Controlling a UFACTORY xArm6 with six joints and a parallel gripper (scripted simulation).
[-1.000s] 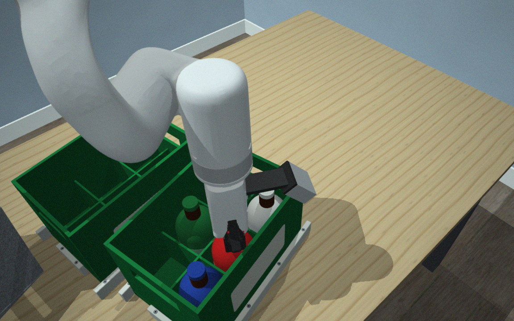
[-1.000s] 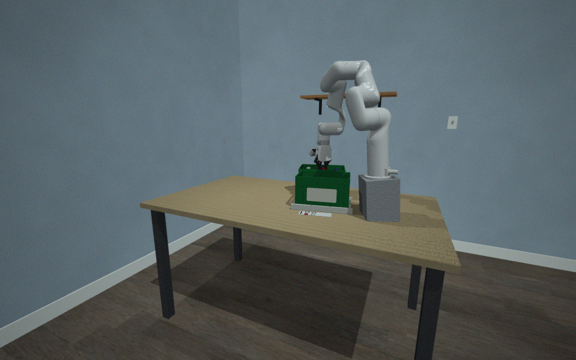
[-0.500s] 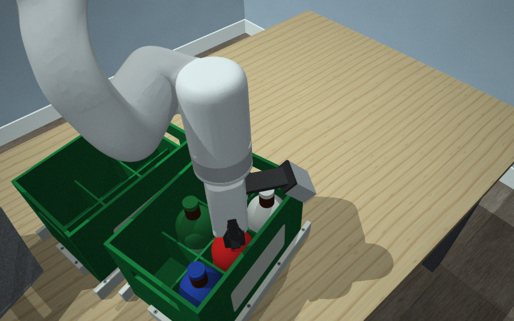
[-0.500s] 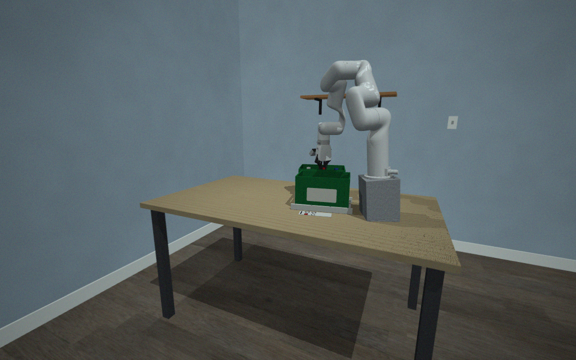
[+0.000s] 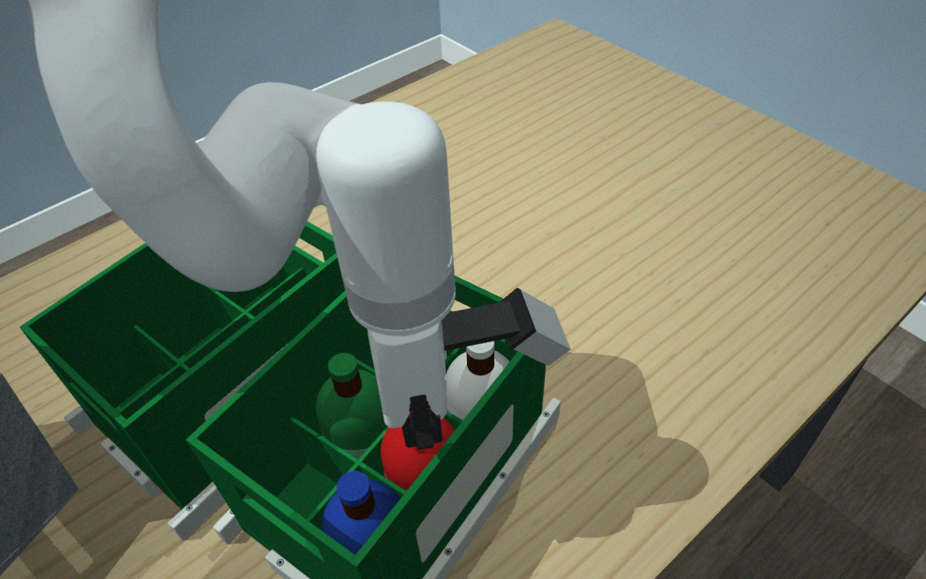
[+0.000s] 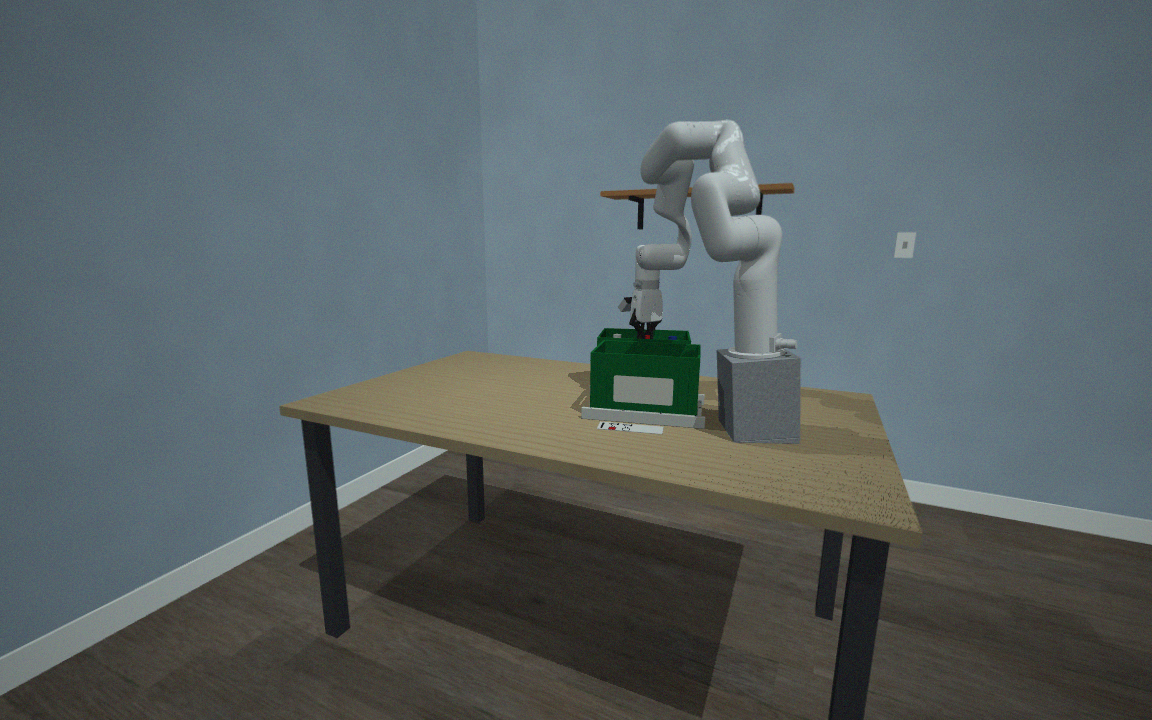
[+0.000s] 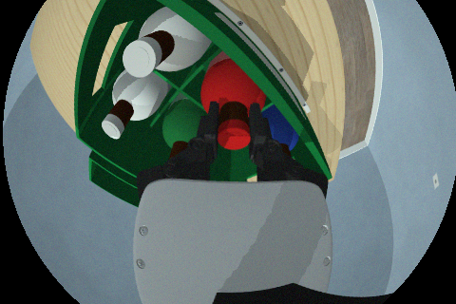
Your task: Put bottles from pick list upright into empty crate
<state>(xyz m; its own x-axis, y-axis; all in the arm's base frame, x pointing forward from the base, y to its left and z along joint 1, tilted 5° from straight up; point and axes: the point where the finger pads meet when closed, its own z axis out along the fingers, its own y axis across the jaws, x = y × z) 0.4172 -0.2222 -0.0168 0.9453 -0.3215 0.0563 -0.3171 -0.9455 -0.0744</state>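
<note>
Right now the red-label bottle is 7 cm below my hand. Also, from my hand: blue bottle (8 cm behind, 7 cm below, 4 cm to the right); pick list (37 cm to the left, 17 cm behind, 16 cm below); green bottle (8 cm to the left, 7 cm below, 4 cm behind).
</note>
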